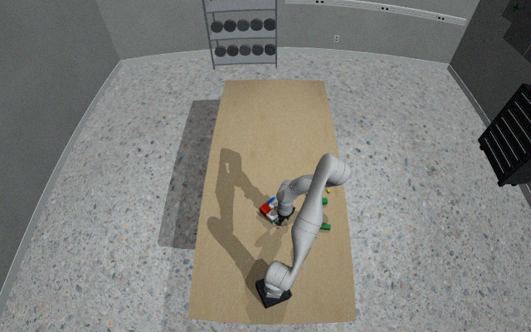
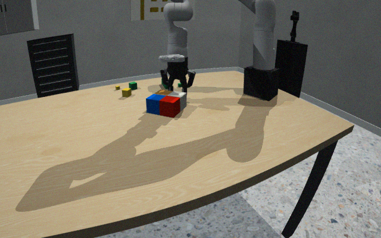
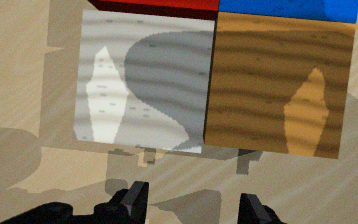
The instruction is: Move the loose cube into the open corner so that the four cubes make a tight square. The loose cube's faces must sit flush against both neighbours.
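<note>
The white cube is 2 cm ahead of my hand, 6 cm to the left of it and 1 cm below it. The rest, counted from my hand: blue cube (10 cm ahead, 7 cm to the left, 1 cm below); then long green block (1 cm behind, 21 cm to the right, 2 cm below); then red cube (6 cm ahead, 10 cm to the left, 1 cm below).
</note>
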